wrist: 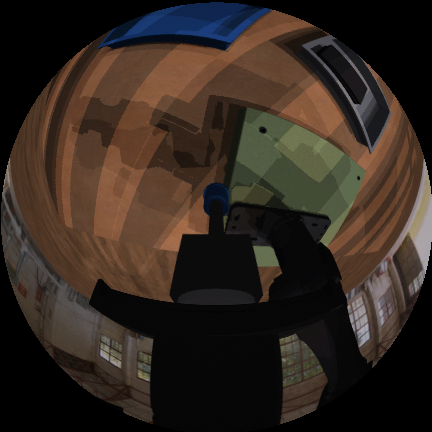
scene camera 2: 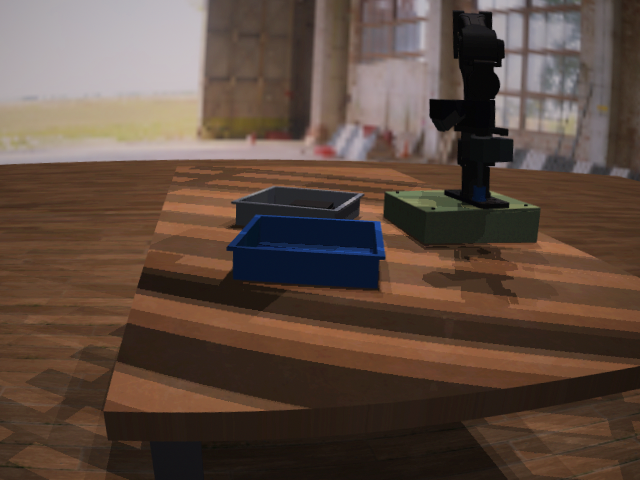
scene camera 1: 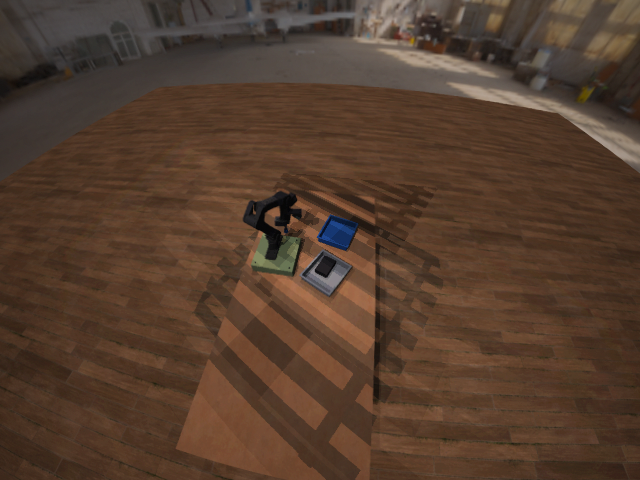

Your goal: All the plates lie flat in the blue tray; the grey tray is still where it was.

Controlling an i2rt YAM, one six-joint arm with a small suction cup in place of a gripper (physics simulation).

Note:
My suction cup [scene camera 2: 479,194] carries nothing. On the table rests a blue tray [scene camera 2: 300,250]. Also in view: a grey tray [scene camera 2: 275,200].
The blue tray is seen too in the wrist view [wrist: 218,32] and in scene camera 1 [scene camera 1: 337,232]. The grey tray is seen too in the wrist view [wrist: 367,120] and in scene camera 1 [scene camera 1: 327,285]. My suction cup shows as well in the wrist view [wrist: 215,189].

